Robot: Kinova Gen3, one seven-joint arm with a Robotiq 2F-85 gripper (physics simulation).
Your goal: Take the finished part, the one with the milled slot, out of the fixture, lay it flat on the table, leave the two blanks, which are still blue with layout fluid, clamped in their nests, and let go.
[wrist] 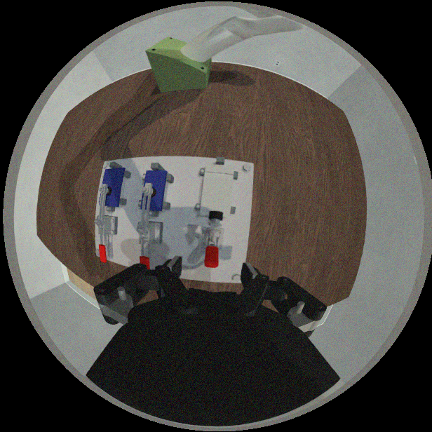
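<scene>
The finished part (218,191), a pale flat plate, lies in the right-hand nest of the white fixture plate (185,172); its milled slot cannot be made out. The clamp (214,232) of that nest is swung back, its black tip (216,215) off the part and its red handle (211,256) towards the gripper. Two blue blanks (118,182) (159,187) sit in the left and middle nests, with clamp arms reaching over them. My gripper (211,267) is open with nothing between its fingers, at the near edge of the fixture, around the red handle's end in this view.
Small grey locating blocks stand around the nests. The blanks' clamps have red handles (102,253) (144,262) at the near left, one close to the left finger. A green block (180,72) with a pale arm-like shape (220,40) stands at the far edge of the brown table (300,175).
</scene>
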